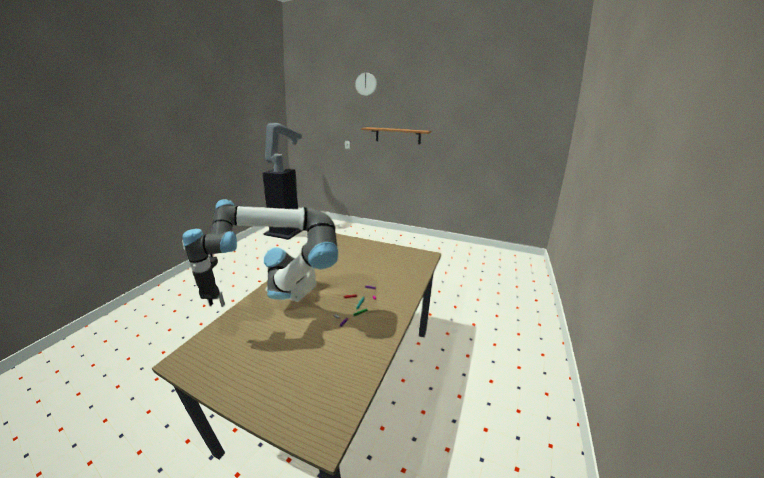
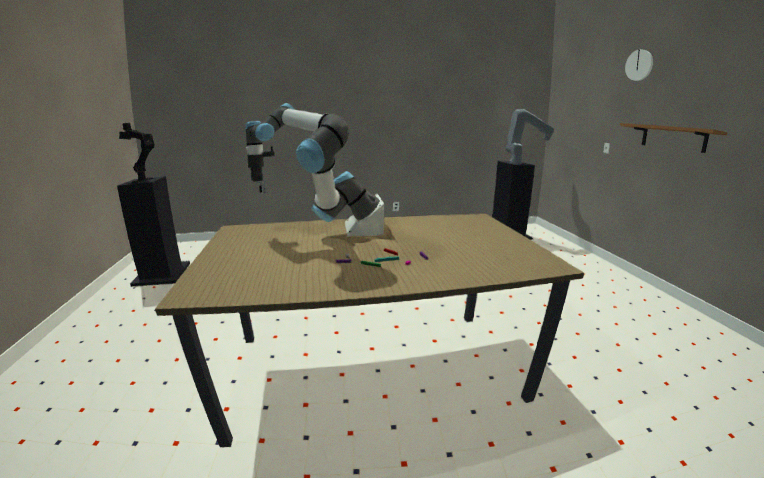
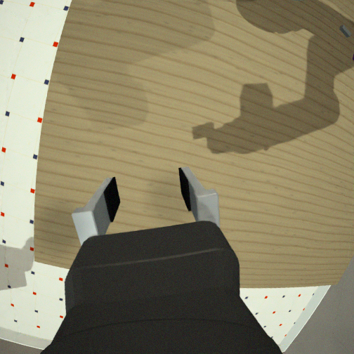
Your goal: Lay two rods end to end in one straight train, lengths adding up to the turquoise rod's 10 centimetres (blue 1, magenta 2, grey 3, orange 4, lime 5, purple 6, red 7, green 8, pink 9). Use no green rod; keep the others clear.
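Frame: origin at the arm's base, x right, y up, z back, level; metres.
Seen in the pictures: gripper, between the fingertips: (image 1: 217, 305) (image 2: 263, 192); arm's base, origin of its link: (image 2: 368, 209).
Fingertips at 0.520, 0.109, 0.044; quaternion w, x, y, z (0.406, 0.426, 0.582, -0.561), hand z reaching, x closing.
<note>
Pixels of each thing's top centre, then the offset from my fingertips to it, as dx, dy, dz. Level surfaces: height alone.
- turquoise rod, centre of its top: (image 2: 387, 257) (image 1: 360, 302) -0.510, -0.202, -0.449
- red rod, centre of its top: (image 2: 390, 250) (image 1: 350, 295) -0.545, -0.202, -0.377
- green rod, centre of its top: (image 2: 370, 262) (image 1: 360, 311) -0.436, -0.202, -0.480
- small magenta rod, centre of its top: (image 2: 407, 261) (image 1: 374, 296) -0.580, -0.202, -0.504
- grey rod, centre of its top: (image 2: 347, 254) (image 1: 336, 315) -0.360, -0.202, -0.381
- second purple rod, centre of its top: (image 2: 343, 260) (image 1: 344, 321) -0.336, -0.202, -0.432
- wooden table, height of its surface: dy -0.212
My gripper (image 1: 216, 302) (image 2: 261, 189) (image 3: 148, 185) is open and empty, high up and well away from the rods. The turquoise rod (image 1: 360, 302) (image 2: 387, 259) lies in the middle of the group. A red rod (image 1: 350, 295) (image 2: 391, 251) lies on its robot-base side, a green rod (image 1: 360, 312) (image 2: 370, 263) near one end. A small magenta rod (image 1: 374, 297) (image 2: 407, 262) and a purple rod (image 1: 370, 287) (image 2: 423, 255) lie beyond its other end. A grey rod (image 1: 336, 316) (image 2: 347, 257) (image 3: 345, 31) lies near a second purple rod (image 1: 343, 322) (image 2: 343, 260). The rods lie apart.
The wooden table (image 1: 292, 394) (image 2: 478, 242) (image 3: 280, 215) carries the arm's white base (image 1: 304, 286) (image 2: 366, 223). The arm's shadow falls across the table and some rods. Black pedestals (image 2: 147, 225) (image 2: 513, 194) with other arms stand beyond the table.
</note>
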